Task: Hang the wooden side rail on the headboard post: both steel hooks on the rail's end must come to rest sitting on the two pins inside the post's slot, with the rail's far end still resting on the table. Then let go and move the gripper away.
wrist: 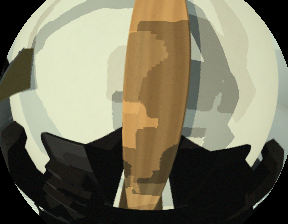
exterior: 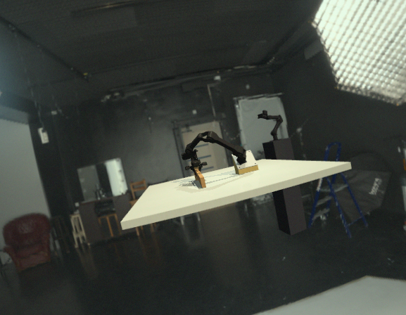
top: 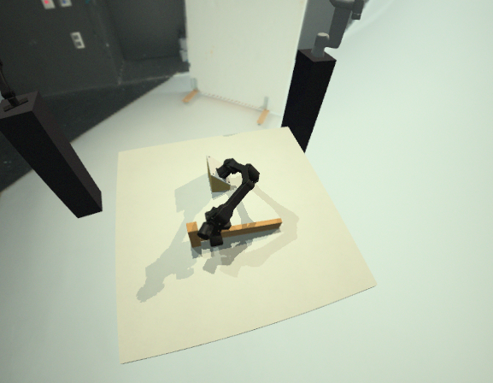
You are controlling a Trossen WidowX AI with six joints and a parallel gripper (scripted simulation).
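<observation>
Right now my gripper tip is 1 cm past the wooden headboard post, 10 cm to the left of it and 4 cm below it.
</observation>
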